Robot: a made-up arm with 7 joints.
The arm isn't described. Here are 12 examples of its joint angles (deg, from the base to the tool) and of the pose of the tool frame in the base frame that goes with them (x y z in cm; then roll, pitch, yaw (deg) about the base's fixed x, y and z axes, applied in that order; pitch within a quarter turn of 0, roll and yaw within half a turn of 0).
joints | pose
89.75 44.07 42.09 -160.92 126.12 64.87 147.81 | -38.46 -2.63 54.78 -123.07 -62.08 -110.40
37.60 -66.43 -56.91 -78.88 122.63 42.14 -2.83 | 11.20 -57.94 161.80 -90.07 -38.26 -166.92
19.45 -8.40 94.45 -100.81 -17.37 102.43 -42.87 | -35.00 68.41 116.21 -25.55 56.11 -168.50
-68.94 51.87 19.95 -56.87 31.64 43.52 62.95 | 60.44 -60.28 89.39 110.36 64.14 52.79
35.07 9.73 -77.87 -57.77 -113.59 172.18 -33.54 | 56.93 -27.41 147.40 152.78 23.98 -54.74
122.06 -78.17 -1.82 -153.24 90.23 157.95 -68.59 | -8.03 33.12 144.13 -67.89 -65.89 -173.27
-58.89 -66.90 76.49 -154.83 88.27 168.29 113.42 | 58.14 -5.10 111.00 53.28 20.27 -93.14
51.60 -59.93 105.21 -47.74 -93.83 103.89 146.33 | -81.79 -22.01 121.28 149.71 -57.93 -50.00
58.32 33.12 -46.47 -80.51 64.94 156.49 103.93 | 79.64 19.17 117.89 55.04 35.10 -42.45
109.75 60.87 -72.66 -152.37 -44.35 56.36 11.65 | 51.34 -11.55 77.90 -168.76 -5.49 -98.62
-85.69 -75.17 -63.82 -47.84 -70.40 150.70 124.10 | -38.48 53.51 147.42 85.16 15.71 99.88
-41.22 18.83 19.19 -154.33 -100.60 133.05 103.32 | 41.80 -2.17 56.16 -67.83 28.98 -19.83
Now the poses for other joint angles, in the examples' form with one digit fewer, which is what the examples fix.
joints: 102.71 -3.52 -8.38 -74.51 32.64 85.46 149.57
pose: -6.4 69.1 148.8 -12.1 66.6 -7.5
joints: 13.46 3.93 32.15 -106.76 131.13 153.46 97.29
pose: 58.0 44.3 103.3 -165.3 55.4 92.5
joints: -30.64 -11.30 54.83 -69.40 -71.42 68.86 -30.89
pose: 60.6 28.5 154.9 -116.7 46.1 -15.9
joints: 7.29 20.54 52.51 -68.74 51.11 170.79 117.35
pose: 55.5 46.5 140.2 115.4 42.5 25.4
